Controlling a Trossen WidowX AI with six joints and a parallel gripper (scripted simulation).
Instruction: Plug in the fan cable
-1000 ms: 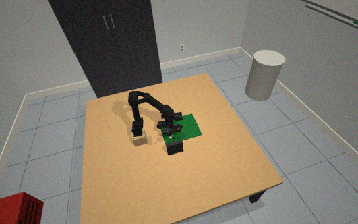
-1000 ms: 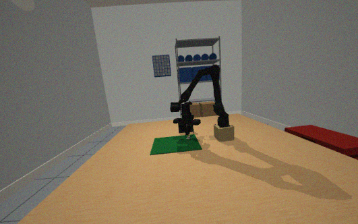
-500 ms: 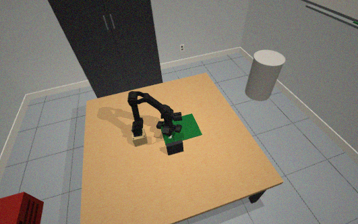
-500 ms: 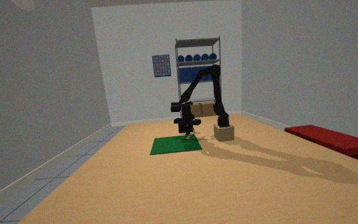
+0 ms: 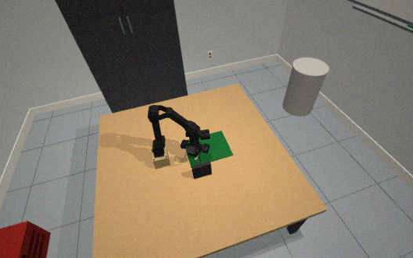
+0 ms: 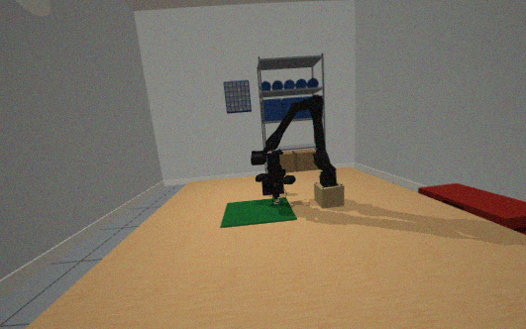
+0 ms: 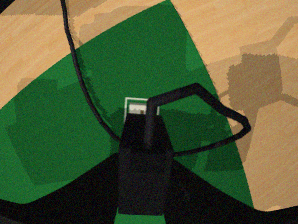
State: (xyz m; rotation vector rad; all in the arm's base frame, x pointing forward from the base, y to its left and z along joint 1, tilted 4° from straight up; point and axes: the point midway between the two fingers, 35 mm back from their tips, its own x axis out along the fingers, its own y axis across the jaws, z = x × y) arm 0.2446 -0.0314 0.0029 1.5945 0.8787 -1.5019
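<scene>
Now: the fan header 10 mm to the right of my gripper tip and 40 mm below it. From my gripper tip the other things lie so: black fan (10 mm ahead, 140 mm to the right, 20 mm above); green board (90 mm ahead, 60 mm to the left, 60 mm below); black fan plug (10 mm to the right, 10 mm above).
</scene>
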